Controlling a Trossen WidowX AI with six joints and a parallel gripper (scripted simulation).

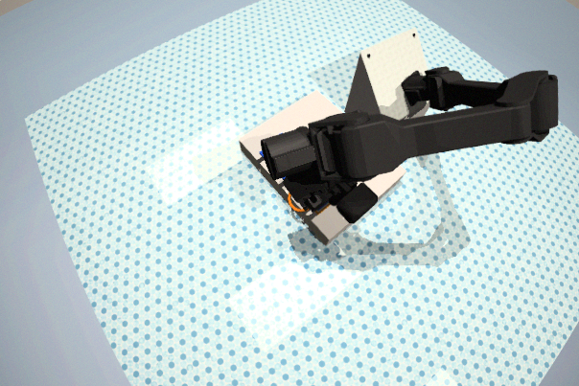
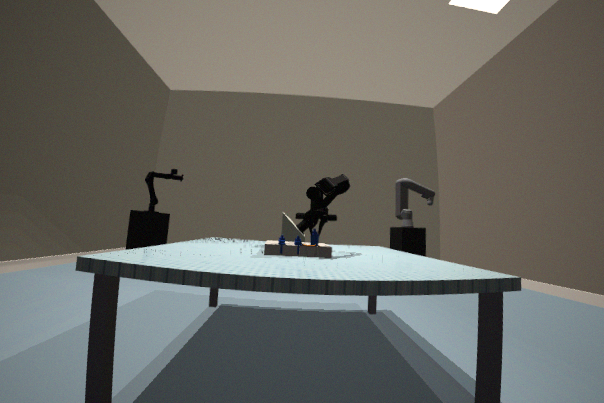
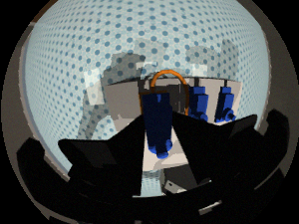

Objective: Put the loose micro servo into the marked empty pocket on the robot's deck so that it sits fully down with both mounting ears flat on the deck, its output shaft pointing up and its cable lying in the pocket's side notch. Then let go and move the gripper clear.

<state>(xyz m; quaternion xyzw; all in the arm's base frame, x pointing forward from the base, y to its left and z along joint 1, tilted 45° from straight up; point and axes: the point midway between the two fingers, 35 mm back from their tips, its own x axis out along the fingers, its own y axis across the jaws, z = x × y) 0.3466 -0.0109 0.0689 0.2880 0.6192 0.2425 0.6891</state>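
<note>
My gripper tip is 130 mm past the beige deck, 70 mm to the left of it and 70 mm above it.
</note>
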